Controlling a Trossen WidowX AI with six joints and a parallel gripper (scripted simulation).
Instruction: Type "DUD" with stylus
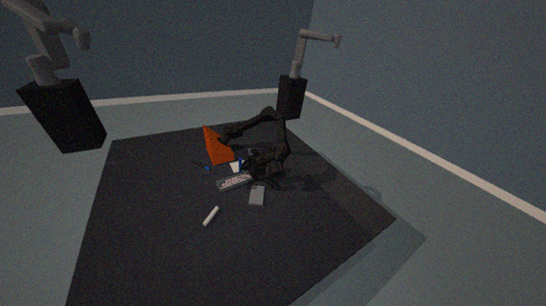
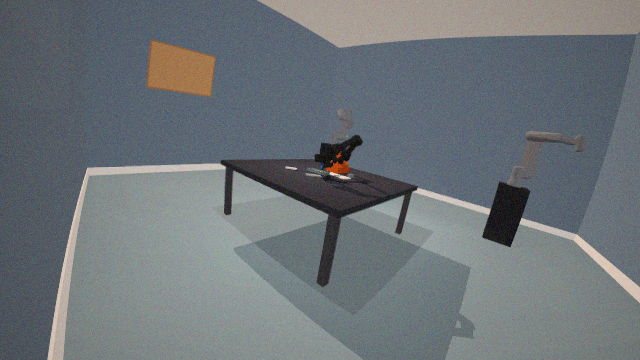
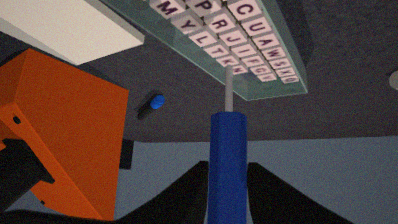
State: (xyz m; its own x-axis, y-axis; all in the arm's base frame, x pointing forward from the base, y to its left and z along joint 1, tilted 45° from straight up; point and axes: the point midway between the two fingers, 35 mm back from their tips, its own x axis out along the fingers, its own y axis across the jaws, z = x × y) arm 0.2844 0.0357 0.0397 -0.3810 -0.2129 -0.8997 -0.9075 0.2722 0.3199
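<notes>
Right now the d key is 1 cm behind my gripper tip, 3 cm to the left of it and 9 cm below it. From my gripper tip the other things lie so: white stylus tip 5 cm below; then u key 1 cm ahead, 2 cm to the right, 9 cm below; then blue stylus 1 cm below.
</notes>
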